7 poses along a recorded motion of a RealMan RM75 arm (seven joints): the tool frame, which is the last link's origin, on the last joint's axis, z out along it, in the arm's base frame.
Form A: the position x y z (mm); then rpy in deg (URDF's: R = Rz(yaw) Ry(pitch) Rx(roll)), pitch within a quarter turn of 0, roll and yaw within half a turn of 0.
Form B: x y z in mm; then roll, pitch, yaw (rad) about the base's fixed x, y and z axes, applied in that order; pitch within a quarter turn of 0, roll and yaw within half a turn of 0. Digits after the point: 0 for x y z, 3 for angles.
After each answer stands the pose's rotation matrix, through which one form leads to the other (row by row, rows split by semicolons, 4 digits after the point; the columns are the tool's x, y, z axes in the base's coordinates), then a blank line. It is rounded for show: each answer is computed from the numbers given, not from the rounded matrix.
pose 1, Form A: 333 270 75 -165.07 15.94 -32.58
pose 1, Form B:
333 270 75 -2.881 0.278 -0.569
0.8102 -0.5799 -0.0849; -0.5178 -0.7761 0.3600; -0.2746 -0.2477 -0.9291

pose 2, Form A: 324 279 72 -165.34 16.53 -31.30
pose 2, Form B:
324 279 72 -2.886 0.289 -0.546
0.8191 -0.5641 -0.1037; -0.4980 -0.7892 0.3592; -0.2845 -0.2426 -0.9275

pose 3, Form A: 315 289 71 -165.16 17.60 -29.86
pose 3, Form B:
315 289 71 -2.883 0.307 -0.521
0.8266 -0.5484 -0.1260; -0.4746 -0.7998 0.3676; -0.3024 -0.2441 -0.9214

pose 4, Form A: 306 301 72 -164.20 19.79 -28.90
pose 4, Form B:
306 301 72 -2.866 0.345 -0.504
0.8238 -0.5457 -0.1536; -0.4547 -0.7978 0.3958; -0.3386 -0.2562 -0.9054

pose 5, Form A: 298 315 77 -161.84 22.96 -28.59
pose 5, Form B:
298 315 77 -2.825 0.401 -0.499
0.8085 -0.5615 -0.1763; -0.4406 -0.7761 0.4510; -0.3901 -0.2870 -0.8749

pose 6, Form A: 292 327 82 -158.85 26.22 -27.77
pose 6, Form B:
292 327 82 -2.772 0.458 -0.485
0.7938 -0.5756 -0.1965; -0.4180 -0.7509 0.5112; -0.4418 -0.3237 -0.8367

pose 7, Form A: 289 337 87 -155.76 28.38 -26.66
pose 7, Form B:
289 337 87 -2.719 0.495 -0.465
0.7863 -0.5835 -0.2031; -0.3948 -0.7273 0.5614; -0.4753 -0.3612 -0.8022

